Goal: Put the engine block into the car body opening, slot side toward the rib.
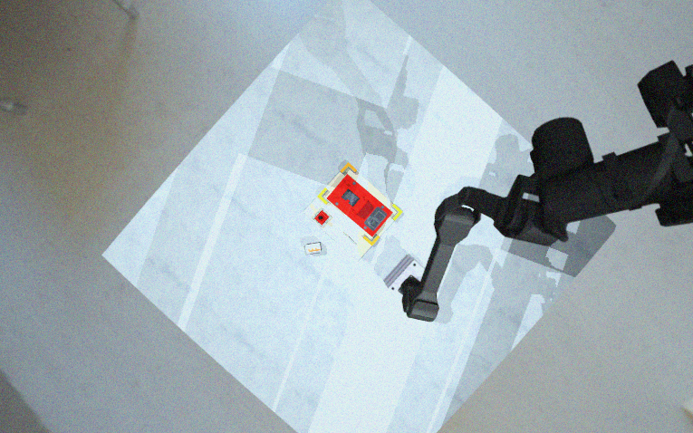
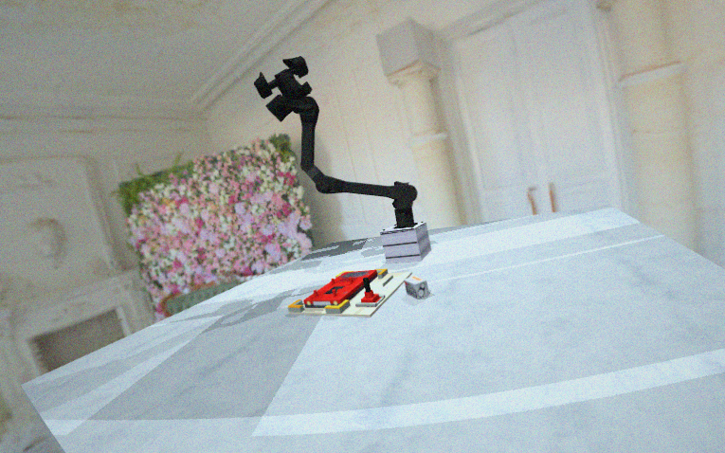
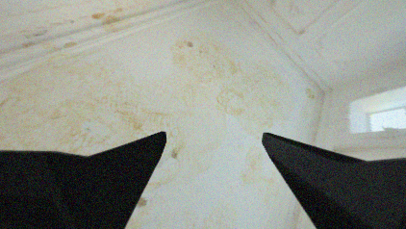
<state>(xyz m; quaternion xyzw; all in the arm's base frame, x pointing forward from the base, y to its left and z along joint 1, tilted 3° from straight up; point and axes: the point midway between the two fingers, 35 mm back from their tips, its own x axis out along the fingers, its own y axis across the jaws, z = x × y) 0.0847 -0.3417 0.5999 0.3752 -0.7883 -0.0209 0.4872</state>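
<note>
The engine block is 73 cm below my gripper tip, 44 cm to the left of it and 26 cm ahead of it.
</note>
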